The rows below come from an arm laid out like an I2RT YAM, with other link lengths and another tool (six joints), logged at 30 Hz.
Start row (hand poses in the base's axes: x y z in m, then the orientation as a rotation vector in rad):
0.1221 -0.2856 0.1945 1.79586 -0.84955 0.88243
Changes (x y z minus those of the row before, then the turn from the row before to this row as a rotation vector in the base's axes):
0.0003 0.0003 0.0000 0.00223 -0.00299 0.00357
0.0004 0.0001 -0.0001 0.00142 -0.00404 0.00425
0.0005 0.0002 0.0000 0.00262 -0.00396 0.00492
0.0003 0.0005 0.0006 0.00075 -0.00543 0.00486
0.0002 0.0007 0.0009 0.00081 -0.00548 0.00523
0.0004 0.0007 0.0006 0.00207 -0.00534 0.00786
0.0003 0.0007 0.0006 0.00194 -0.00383 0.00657
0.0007 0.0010 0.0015 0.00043 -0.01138 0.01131
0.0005 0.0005 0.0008 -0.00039 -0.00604 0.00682
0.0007 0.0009 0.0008 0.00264 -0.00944 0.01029
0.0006 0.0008 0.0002 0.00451 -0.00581 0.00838
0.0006 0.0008 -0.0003 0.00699 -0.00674 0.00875
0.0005 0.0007 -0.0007 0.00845 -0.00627 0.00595
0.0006 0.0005 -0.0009 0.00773 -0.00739 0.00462
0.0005 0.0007 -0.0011 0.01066 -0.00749 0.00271
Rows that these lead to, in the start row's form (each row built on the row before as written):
0.1224 -0.2853 0.1945 1.79891 -0.84978 0.88698
0.1228 -0.2852 0.1944 1.80132 -0.84964 0.89322
0.1233 -0.2850 0.1944 1.80517 -0.84958 0.89948
0.1236 -0.2845 0.1950 1.80690 -0.84939 0.90766
0.1238 -0.2838 0.1959 1.80887 -0.84895 0.91611
0.1242 -0.2831 0.1965 1.81346 -0.84697 0.92576
0.1245 -0.2824 0.1971 1.81766 -0.84503 0.93316
0.1252 -0.2814 0.1986 1.82079 -0.84285 0.95139
0.1257 -0.2809 0.1994 1.82237 -0.84061 0.96175
0.1264 -0.2800 0.2002 1.82734 -0.83940 0.97688
0.1270 -0.2792 0.2004 1.83402 -0.83873 0.98676
0.1276 -0.2784 0.2001 1.84267 -0.83986 0.99718
0.1281 -0.2777 0.1994 1.85106 -0.84400 1.00503
0.1287 -0.2772 0.1985 1.85764 -0.84946 1.01337
0.1292 -0.2765 0.1974 1.86549 -0.85853 1.01990

